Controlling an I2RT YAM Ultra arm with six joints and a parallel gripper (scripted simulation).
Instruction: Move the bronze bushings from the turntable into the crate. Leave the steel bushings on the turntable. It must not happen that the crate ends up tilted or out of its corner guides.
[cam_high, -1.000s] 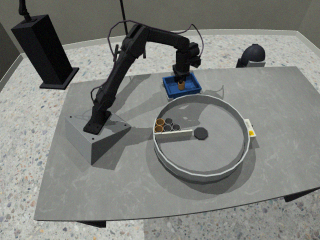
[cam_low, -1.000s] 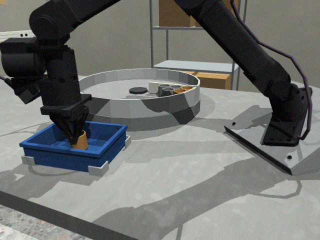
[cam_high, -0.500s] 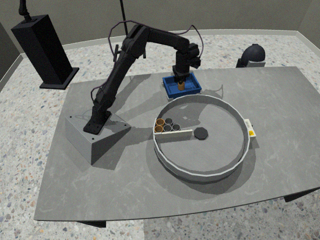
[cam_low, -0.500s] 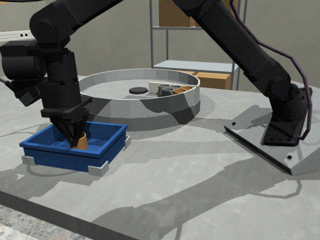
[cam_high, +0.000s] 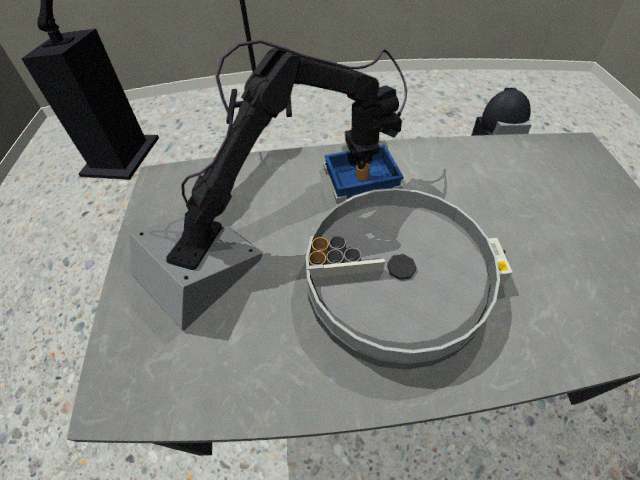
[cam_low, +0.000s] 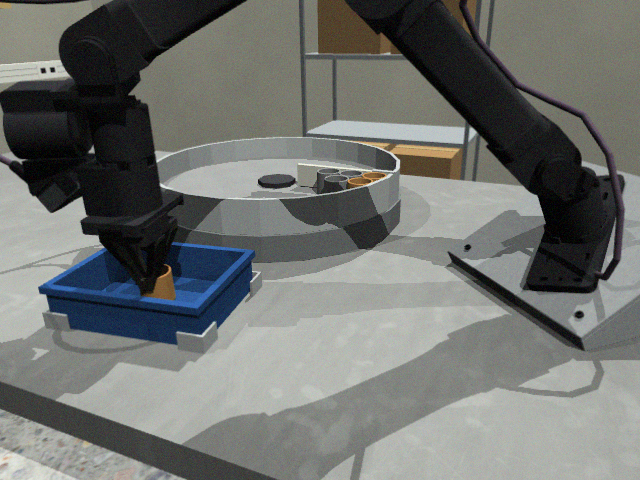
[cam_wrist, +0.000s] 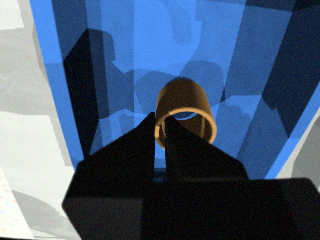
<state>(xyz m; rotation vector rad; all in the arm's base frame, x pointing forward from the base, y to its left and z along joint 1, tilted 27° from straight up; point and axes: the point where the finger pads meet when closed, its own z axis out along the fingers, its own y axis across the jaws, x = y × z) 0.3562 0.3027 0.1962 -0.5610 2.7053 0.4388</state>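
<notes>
The blue crate lies 10 mm ahead of my hand, 20 mm to the right of it and 20 mm below it. The rest, counted from my hand: turntable (120 mm ahead, 350 mm to the right, 10 mm above).
</notes>
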